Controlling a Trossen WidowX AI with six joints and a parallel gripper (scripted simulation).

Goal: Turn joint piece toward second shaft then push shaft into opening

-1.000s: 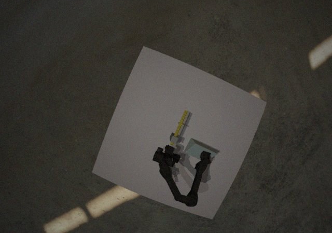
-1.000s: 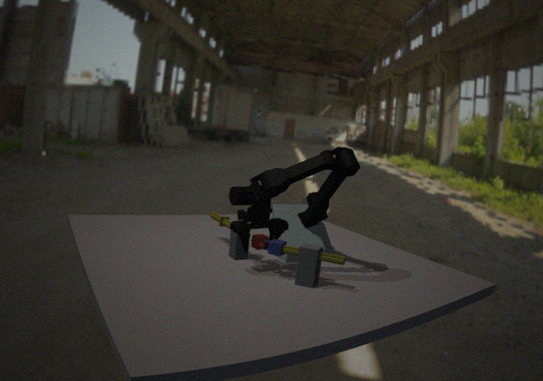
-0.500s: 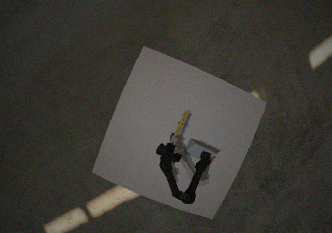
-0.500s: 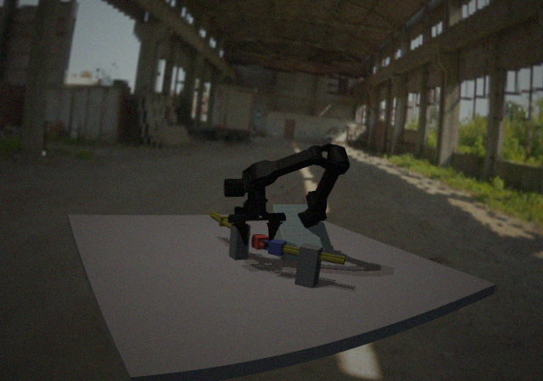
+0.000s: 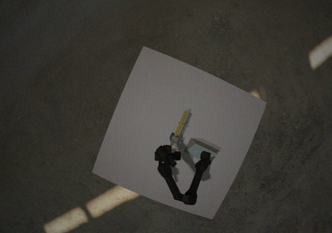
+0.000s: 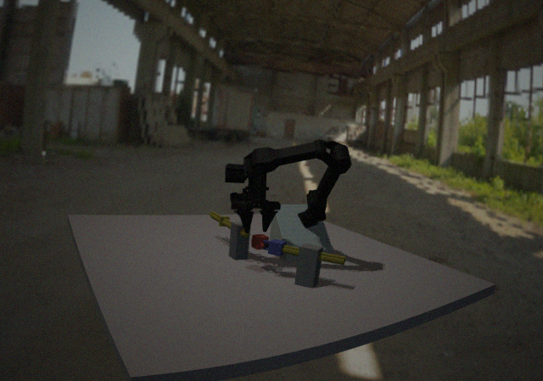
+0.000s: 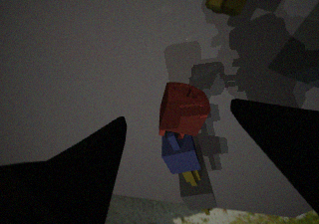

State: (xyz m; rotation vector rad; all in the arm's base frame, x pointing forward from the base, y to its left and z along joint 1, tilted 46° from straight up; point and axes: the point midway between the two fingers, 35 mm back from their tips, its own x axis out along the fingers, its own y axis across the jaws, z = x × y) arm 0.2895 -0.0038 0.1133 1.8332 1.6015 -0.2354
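Right now my gripper tip is 30 mm above the red joint piece, 20 mm to the right of it and 10 mm past it.
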